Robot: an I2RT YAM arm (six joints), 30 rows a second.
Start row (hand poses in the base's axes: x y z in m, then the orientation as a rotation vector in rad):
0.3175 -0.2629 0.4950 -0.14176 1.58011 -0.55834
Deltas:
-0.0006 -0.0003 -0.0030 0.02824 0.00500 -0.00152
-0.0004 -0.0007 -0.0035 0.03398 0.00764 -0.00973
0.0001 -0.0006 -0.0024 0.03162 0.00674 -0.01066
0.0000 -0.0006 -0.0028 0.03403 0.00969 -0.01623
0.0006 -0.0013 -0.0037 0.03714 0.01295 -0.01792
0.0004 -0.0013 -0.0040 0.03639 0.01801 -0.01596
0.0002 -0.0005 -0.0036 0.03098 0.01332 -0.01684
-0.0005 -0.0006 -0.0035 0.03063 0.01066 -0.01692
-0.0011 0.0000 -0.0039 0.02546 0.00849 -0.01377
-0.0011 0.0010 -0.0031 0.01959 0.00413 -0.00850
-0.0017 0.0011 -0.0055 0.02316 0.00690 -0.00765
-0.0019 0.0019 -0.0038 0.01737 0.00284 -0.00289
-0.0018 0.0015 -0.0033 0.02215 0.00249 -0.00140
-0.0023 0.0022 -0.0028 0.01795 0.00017 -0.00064
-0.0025 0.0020 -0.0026 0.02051 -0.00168 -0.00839
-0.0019 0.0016 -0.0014 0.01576 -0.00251 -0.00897
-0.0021 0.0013 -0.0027 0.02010 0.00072 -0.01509
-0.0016 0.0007 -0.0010 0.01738 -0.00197 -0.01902
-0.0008 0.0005 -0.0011 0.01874 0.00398 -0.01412
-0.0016 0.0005 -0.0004 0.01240 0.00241 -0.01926
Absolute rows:
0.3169 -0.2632 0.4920 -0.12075 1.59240 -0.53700
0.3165 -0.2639 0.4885 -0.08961 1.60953 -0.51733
0.3166 -0.2645 0.4861 -0.05916 1.62499 -0.50010
0.3166 -0.2651 0.4833 -0.02304 1.64413 -0.48514
0.3172 -0.2664 0.4796 0.01616 1.66693 -0.46887
0.3176 -0.2677 0.4756 0.05222 1.69398 -0.45187
0.3178 -0.2682 0.4720 0.08631 1.71483 -0.43943
0.3173 -0.2688 0.4685 0.12092 1.73266 -0.42688
0.3162 -0.2688 0.4646 0.14962 1.74686 -0.41606
0.3151 -0.2678 0.4615 0.17036 1.75529 -0.40580
0.3134 -0.2667 0.4560 0.19245 1.76713 -0.39214
0.3115 -0.2648 0.4522 0.20690 1.77370 -0.37942
0.3097 -0.2633 0.4489 0.22347 1.78093 -0.36131
0.3074 -0.2611 0.4461 0.23673 1.78488 -0.34592
0.3049 -0.2591 0.4435 0.25902 1.78692 -0.33344
0.3030 -0.2575 0.4421 0.27857 1.78698 -0.32539
0.3009 -0.2562 0.4394 0.30634 1.79042 -0.31843
0.2993 -0.2555 0.4384 0.33605 1.79003 -0.31607
0.2985 -0.2550 0.4373 0.36169 1.79614 -0.31029
0.2969 -0.2545 0.4369 0.38771 1.79852 -0.31335

